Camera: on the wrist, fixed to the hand. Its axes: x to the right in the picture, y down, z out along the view.
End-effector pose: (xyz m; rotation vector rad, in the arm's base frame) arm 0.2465 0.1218 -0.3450 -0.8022 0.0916 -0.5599
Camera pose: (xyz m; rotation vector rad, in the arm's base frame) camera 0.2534 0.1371 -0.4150 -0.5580 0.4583 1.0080
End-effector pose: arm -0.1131 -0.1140 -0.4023 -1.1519 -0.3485 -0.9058
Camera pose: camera -0.0807 -0.1353 -0.4630 -1.1108 0.3981 0.6020
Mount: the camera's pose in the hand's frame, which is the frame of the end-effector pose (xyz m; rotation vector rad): -0.0110 0.0608 -0.0370 0.0099 -0.2197 1.5732
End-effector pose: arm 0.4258 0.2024 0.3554 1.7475 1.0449 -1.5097
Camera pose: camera 0.4964 0.2004 0.3694 1.5565 -0.5029 -0.5776
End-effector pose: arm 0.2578 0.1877 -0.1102 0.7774 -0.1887 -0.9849
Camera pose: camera 0.3104 0.2342 -0.0943 0.3136 -0.8335 0.4401
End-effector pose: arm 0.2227 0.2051 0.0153 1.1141 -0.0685 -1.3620
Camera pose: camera 0.2869 0.2241 0.0419 0.5550 -0.9041 -0.0337
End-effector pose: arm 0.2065 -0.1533 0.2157 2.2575 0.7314 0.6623
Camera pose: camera 0.1947 -0.1823 0.2806 2.4857 -1.3357 0.9766
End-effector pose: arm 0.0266 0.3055 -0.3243 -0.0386 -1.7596 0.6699
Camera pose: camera 0.0442 0.3676 -0.3563 -1.4903 -1.6647 1.8032
